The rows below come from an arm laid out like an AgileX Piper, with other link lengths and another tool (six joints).
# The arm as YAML. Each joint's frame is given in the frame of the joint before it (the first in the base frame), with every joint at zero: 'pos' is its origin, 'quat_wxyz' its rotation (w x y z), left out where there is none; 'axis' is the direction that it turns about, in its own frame. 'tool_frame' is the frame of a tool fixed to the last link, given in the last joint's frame.
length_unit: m
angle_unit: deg
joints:
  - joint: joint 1
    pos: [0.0, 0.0, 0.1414]
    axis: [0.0, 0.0, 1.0]
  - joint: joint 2
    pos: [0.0, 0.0, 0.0]
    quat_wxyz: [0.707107, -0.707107, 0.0, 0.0]
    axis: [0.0, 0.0, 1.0]
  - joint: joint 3
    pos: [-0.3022, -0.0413, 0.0]
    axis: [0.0, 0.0, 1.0]
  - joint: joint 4
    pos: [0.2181, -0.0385, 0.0]
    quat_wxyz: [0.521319, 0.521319, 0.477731, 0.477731]
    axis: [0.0, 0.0, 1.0]
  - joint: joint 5
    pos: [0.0, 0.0, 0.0]
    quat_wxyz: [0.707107, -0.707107, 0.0, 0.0]
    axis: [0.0, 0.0, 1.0]
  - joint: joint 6
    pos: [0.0, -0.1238, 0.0]
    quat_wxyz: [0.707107, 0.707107, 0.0, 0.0]
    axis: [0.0, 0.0, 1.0]
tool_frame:
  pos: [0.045, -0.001, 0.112]
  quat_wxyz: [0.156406, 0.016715, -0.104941, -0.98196]
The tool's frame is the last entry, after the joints.
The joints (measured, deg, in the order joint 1, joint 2, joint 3, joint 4, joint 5, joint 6), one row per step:
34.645 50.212 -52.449 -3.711 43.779 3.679
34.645 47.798 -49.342 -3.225 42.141 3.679
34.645 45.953 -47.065 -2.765 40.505 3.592
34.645 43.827 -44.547 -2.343 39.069 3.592
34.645 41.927 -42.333 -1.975 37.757 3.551
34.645 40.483 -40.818 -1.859 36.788 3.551
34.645 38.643 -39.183 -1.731 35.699 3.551
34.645 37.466 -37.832 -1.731 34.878 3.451
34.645 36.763 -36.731 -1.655 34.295 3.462
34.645 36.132 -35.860 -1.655 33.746 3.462
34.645 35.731 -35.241 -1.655 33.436 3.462
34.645 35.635 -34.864 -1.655 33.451 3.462
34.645 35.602 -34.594 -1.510 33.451 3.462
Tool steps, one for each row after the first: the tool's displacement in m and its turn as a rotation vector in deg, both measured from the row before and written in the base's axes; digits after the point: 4 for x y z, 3 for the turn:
-0.0071 -0.0026 -0.0070 0.923 -0.507 0.157
-0.0043 -0.0009 -0.0039 0.991 -0.772 0.185
-0.0055 -0.0019 -0.0053 0.933 -0.623 0.107
-0.0046 -0.0016 -0.0046 0.835 -0.634 0.107
-0.0029 -0.0014 -0.0026 0.603 -0.674 0.043
-0.0034 -0.0017 -0.0018 0.837 -0.994 0.046
-0.0021 -0.0015 -0.0030 0.293 -0.581 0.074
-0.0017 -0.0008 -0.0036 0.174 -0.105 0.019
-0.0011 -0.0007 -0.0023 0.174 -0.255 0.016
-0.0009 -0.0006 -0.0021 0.052 -0.076 0.009
-0.0008 -0.0006 -0.0024 -0.168 0.244 0.000
-0.0007 0.0000 -0.0018 -0.016 0.277 0.010

